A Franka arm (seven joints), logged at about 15 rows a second.
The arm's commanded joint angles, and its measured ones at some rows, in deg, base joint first. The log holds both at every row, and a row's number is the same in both.
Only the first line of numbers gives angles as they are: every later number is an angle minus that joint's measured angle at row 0.
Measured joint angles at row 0: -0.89 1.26 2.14 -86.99 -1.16 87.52 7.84
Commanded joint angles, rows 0 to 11: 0.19 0.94 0.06 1.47 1.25 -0.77 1.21; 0.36 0.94 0.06 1.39 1.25 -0.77 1.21; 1.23 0.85 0.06 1.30 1.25 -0.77 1.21; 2.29 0.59 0.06 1.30 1.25 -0.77 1.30; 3.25 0.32 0.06 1.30 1.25 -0.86 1.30; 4.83 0.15 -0.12 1.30 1.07 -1.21 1.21; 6.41 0.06 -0.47 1.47 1.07 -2.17 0.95; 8.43 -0.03 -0.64 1.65 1.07 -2.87 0.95; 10.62 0.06 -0.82 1.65 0.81 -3.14 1.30; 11.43 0.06 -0.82 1.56 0.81 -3.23 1.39; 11.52 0.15 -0.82 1.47 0.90 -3.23 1.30; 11.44 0.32 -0.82 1.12 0.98 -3.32 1.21
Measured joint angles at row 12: 10.33 0.21 0.12 0.85 0.36 -2.19 0.69
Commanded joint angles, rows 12 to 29: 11.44 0.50 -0.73 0.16 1.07 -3.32 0.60; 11.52 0.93 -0.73 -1.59 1.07 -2.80 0.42; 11.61 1.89 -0.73 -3.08 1.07 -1.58 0.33; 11.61 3.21 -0.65 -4.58 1.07 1.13 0.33; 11.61 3.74 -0.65 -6.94 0.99 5.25 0.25; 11.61 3.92 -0.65 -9.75 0.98 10.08 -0.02; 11.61 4.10 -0.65 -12.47 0.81 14.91 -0.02; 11.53 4.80 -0.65 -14.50 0.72 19.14 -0.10; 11.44 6.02 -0.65 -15.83 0.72 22.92 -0.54; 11.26 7.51 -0.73 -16.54 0.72 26.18 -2.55; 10.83 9.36 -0.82 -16.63 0.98 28.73 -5.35; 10.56 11.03 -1.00 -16.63 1.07 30.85 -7.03; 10.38 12.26 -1.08 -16.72 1.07 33.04 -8.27; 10.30 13.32 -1.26 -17.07 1.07 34.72 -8.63; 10.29 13.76 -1.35 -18.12 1.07 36.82 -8.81; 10.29 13.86 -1.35 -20.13 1.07 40.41 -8.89; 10.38 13.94 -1.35 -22.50 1.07 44.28 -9.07; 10.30 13.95 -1.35 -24.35 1.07 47.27 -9.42
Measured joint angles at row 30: 10.19 14.52 -1.14 -18.99 0.35 39.38 -7.05
